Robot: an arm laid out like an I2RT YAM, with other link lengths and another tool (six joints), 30 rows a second.
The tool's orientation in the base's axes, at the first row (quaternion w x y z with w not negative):
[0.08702, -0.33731, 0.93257, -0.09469]
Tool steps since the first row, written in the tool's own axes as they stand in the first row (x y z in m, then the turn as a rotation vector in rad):
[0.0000, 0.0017, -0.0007, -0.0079, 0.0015, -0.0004]
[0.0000, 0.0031, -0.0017, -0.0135, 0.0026, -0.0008]
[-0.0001, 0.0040, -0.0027, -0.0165, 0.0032, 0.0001]
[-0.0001, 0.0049, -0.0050, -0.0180, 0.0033, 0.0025]
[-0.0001, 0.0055, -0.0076, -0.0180, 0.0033, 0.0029]
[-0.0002, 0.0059, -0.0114, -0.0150, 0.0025, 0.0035]
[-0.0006, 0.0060, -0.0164, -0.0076, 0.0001, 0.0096]
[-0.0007, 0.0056, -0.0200, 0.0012, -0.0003, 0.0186]
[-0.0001, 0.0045, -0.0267, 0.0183, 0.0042, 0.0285]
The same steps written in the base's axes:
[-0.0012, 0.0014, 0.0003, 0.0050, 0.0063, 0.0008]
[-0.0023, 0.0025, 0.0009, 0.0084, 0.0108, 0.0015]
[-0.0030, 0.0034, 0.0017, 0.0106, 0.0131, 0.0008]
[-0.0041, 0.0044, 0.0037, 0.0122, 0.0138, -0.0014]
[-0.0050, 0.0051, 0.0061, 0.0123, 0.0138, -0.0018]
[-0.0060, 0.0059, 0.0097, 0.0106, 0.0112, -0.0025]
[-0.0069, 0.0068, 0.0145, 0.0079, 0.0039, -0.0086]
[-0.0074, 0.0070, 0.0181, 0.0035, -0.0032, -0.0180]
[-0.0087, 0.0066, 0.0248, -0.0100, -0.0120, -0.0303]

